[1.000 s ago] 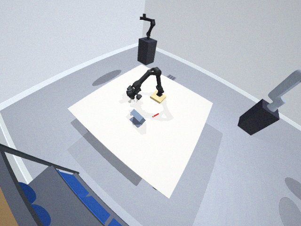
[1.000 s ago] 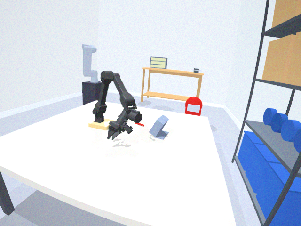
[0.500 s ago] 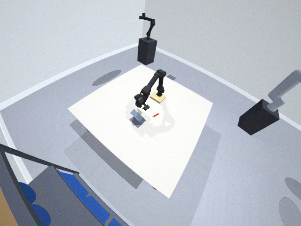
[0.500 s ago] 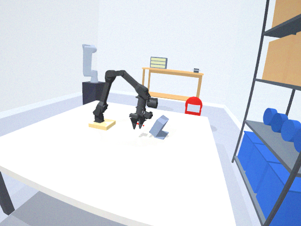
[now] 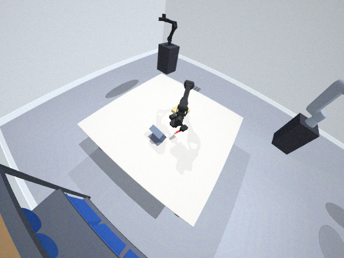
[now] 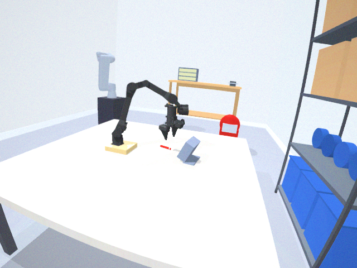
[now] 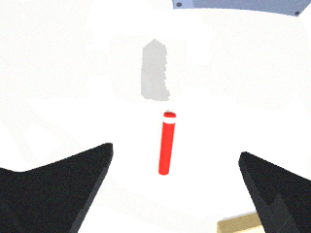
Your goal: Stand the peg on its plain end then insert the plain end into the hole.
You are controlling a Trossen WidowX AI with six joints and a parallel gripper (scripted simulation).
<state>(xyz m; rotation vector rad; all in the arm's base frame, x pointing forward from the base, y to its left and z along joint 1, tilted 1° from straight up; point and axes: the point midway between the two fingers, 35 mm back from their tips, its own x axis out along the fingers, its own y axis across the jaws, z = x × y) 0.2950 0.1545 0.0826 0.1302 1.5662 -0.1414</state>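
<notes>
The red peg is 1 cm behind my gripper tip, 1 cm to the left of it and 7 cm below it. The rest, counted from my gripper tip: sloped panel: 15 cm ahead, 8 cm to the right, 1 cm below.
</notes>
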